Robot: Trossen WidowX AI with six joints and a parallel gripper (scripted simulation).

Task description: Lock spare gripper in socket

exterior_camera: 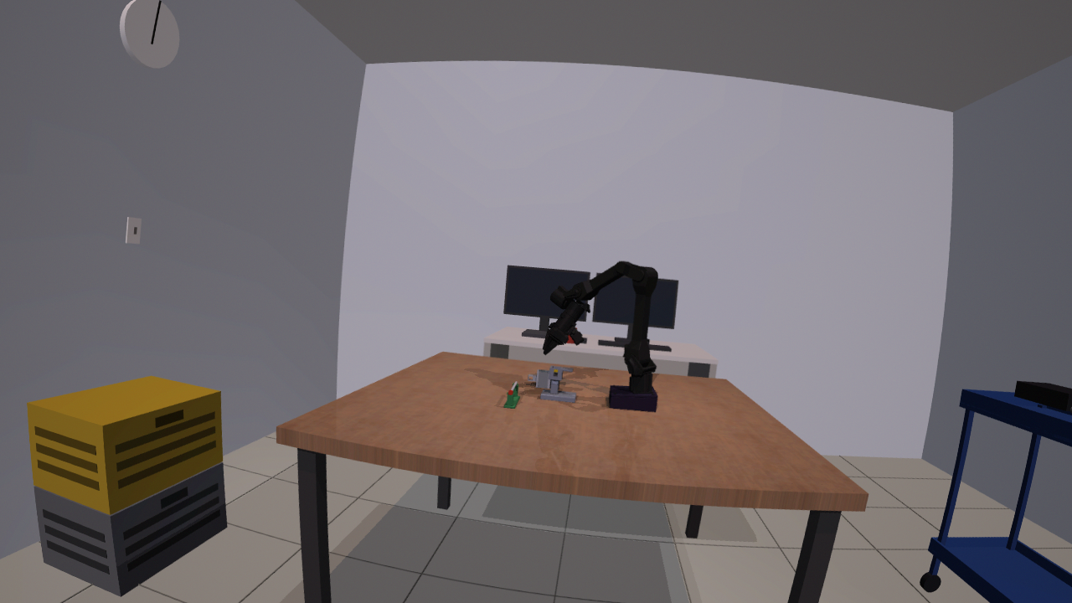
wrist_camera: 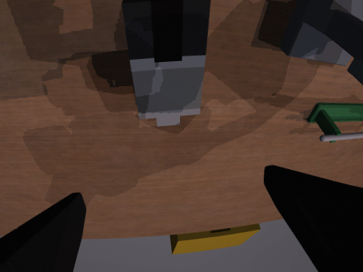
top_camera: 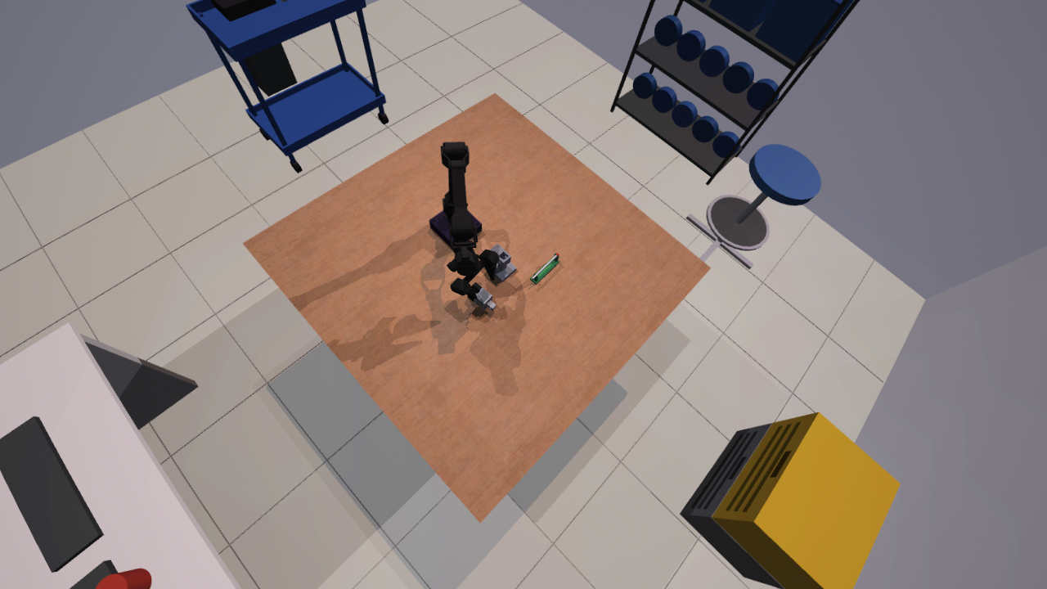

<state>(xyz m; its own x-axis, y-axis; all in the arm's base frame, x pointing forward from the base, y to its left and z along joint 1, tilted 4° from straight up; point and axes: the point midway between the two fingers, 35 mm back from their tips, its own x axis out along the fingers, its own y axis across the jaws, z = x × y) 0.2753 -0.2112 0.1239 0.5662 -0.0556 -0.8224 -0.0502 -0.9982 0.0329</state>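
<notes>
The spare gripper lies 1 cm behind my gripper tip and 9 cm below it. Round my gripper tip: grey mount: 4 cm behind, 16 cm to the left, 7 cm below; then green pin cradle: 11 cm ahead, 26 cm to the left, 10 cm below.
</notes>
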